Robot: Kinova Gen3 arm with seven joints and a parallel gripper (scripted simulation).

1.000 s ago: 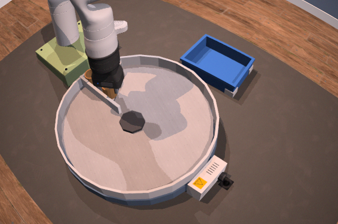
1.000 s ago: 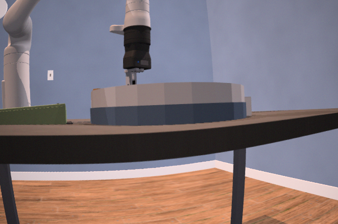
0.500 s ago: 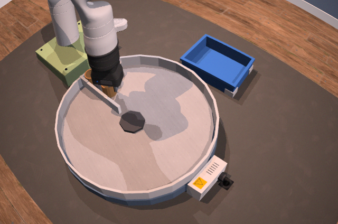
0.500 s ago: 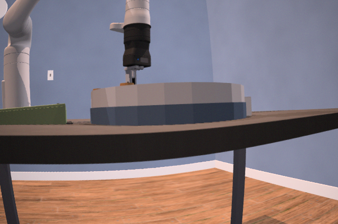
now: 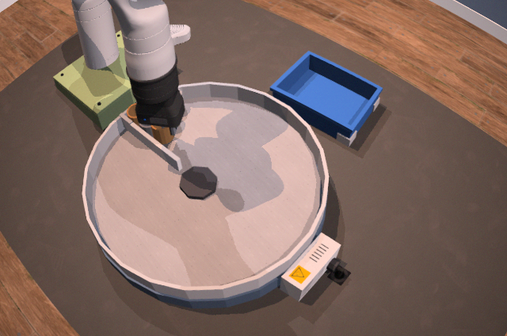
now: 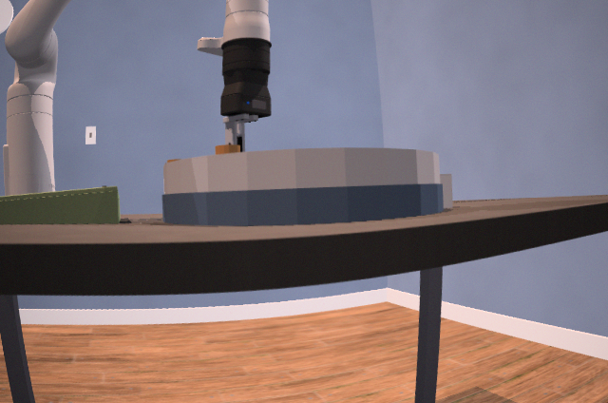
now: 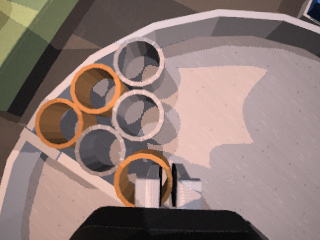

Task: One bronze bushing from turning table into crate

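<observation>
My hand is 31 cm to the right of the blue crate, 11 cm short of it and 8 cm above it. From my hand the other things lie so: turning table 10 cm ahead, 6 cm below, 3 cm to the right.
</observation>
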